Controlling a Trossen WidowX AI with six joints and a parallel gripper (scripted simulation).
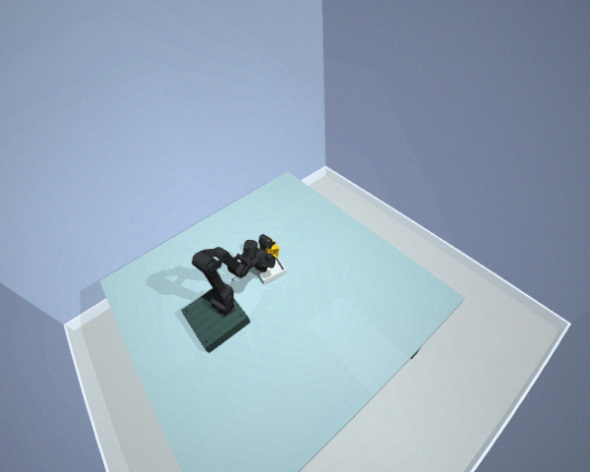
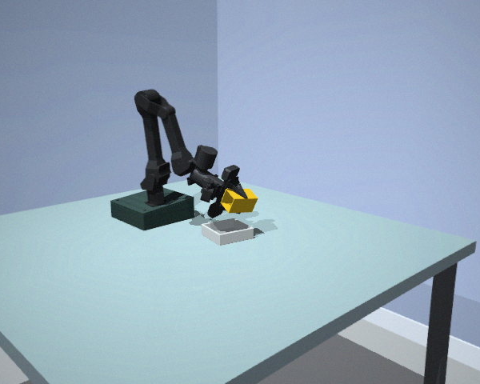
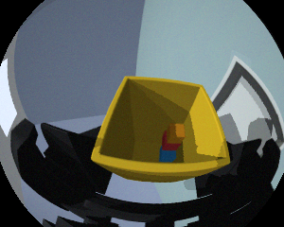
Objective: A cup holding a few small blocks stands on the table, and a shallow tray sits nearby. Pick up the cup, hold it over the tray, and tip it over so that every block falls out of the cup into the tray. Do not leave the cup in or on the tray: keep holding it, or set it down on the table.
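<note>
Right now the yellow square cup is 3 cm behind my gripper tip, 2 cm to the left of it and 1 cm above it.
</note>
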